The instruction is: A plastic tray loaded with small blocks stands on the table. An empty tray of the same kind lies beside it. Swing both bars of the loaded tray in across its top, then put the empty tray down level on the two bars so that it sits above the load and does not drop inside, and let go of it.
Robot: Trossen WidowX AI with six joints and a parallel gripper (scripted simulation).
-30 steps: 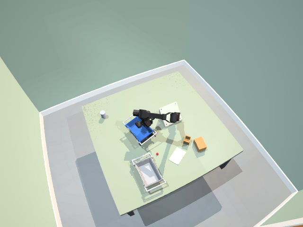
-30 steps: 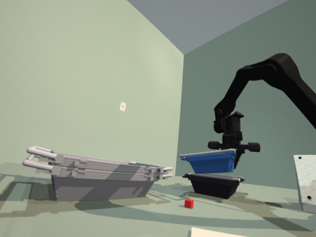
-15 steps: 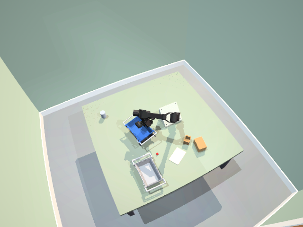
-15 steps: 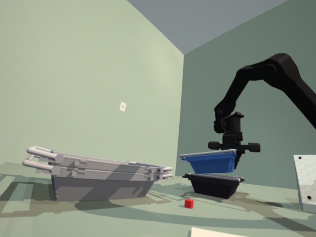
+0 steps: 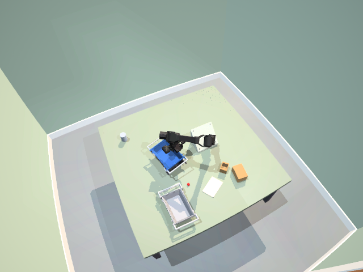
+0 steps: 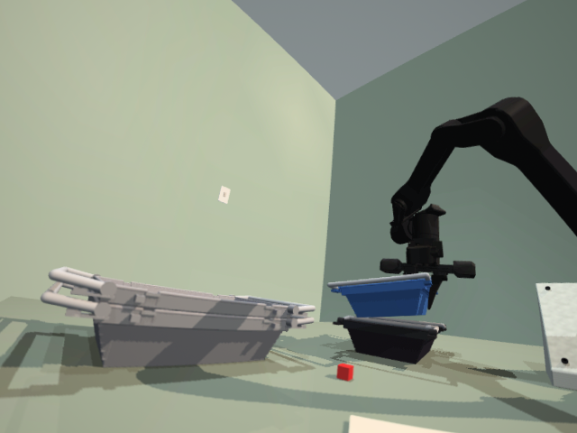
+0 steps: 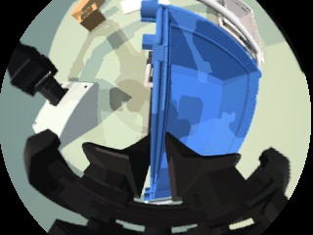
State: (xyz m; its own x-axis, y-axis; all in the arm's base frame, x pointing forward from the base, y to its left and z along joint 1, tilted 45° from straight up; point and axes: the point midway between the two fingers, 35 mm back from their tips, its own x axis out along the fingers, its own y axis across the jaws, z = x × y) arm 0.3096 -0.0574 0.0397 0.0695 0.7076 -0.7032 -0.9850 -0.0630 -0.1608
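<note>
The blue tray lies 70 mm ahead of my gripper tip, 20 mm above it and 10 mm to the left of it. Also, from my gripper tip: sheet: 380 mm to the left, 140 mm behind, 90 mm below.
</note>
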